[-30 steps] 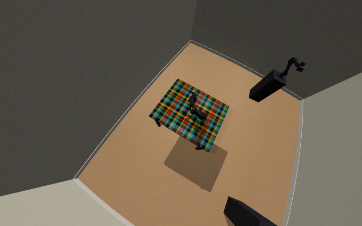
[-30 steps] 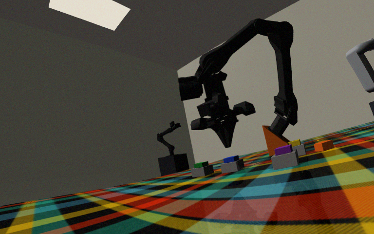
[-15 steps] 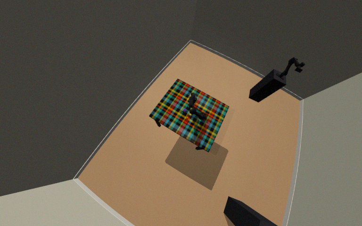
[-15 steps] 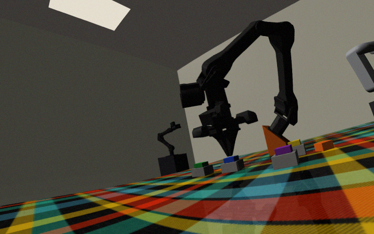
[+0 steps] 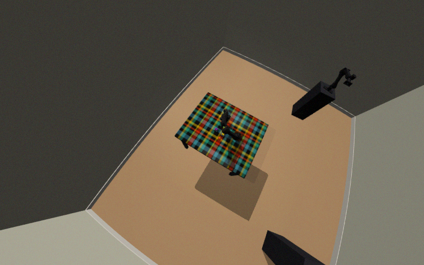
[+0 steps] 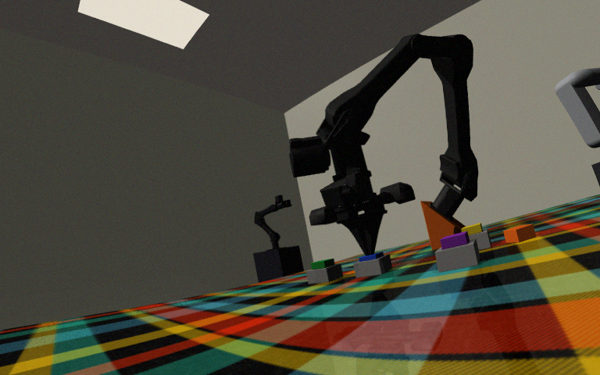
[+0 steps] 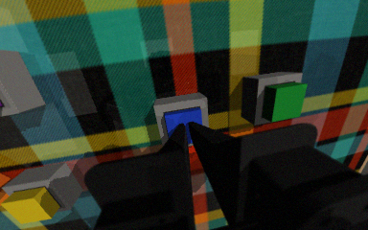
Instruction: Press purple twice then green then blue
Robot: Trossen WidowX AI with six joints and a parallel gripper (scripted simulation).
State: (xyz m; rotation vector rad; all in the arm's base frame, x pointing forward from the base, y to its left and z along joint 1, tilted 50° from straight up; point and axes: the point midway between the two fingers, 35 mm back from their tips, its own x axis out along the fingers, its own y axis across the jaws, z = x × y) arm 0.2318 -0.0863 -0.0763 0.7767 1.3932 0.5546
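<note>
Right now my gripper tip is 10 mm above the blue button. Round my gripper tip: purple button: 70 mm ahead, 150 mm to the left; yellow button: 40 mm behind, 170 mm to the left; green button: 100 mm to the right.
</note>
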